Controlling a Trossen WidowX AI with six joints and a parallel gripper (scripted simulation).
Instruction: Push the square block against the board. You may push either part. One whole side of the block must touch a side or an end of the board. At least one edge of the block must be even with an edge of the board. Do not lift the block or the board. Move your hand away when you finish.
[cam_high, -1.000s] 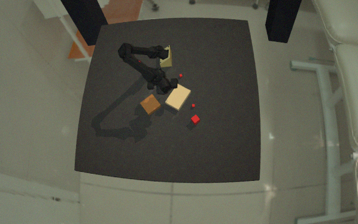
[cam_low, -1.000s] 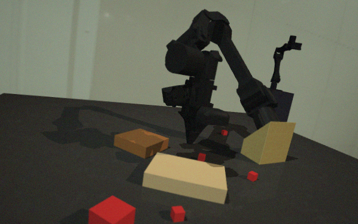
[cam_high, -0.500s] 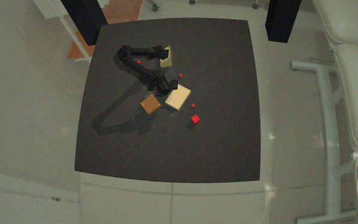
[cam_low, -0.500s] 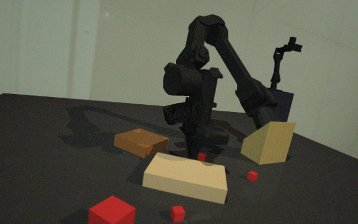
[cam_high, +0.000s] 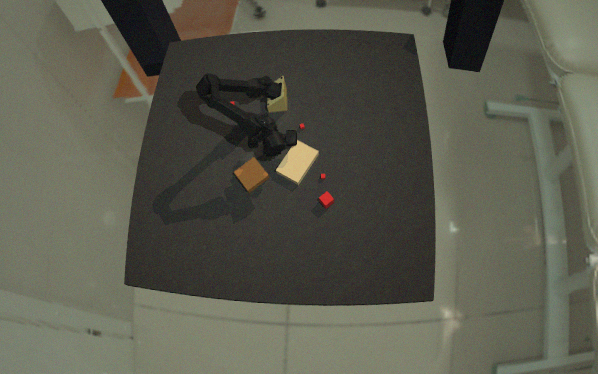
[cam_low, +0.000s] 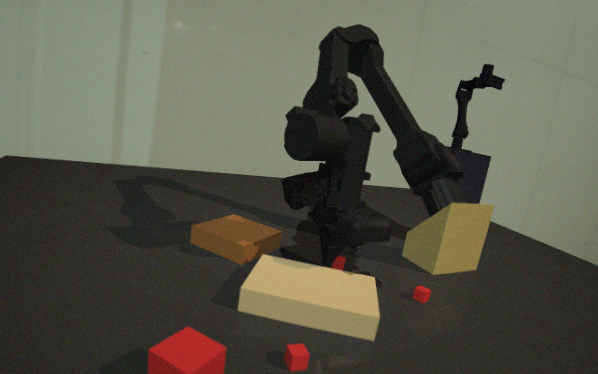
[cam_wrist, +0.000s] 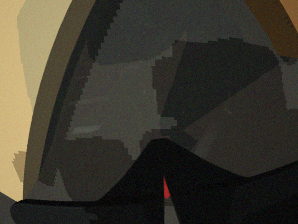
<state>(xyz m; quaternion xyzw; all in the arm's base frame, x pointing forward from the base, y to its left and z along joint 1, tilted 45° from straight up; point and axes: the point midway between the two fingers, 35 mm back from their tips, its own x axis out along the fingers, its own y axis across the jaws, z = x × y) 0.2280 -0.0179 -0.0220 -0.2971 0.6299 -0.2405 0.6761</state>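
Now: gripper tip 12 cm short of the square brown block, 8 cm to the left of it and 1 cm below it. Also, from my gripper tip: red cube (22 cm ahead, 21 cm to the left, 1 cm above); cream board (6 cm ahead, 9 cm to the left, 1 cm above).
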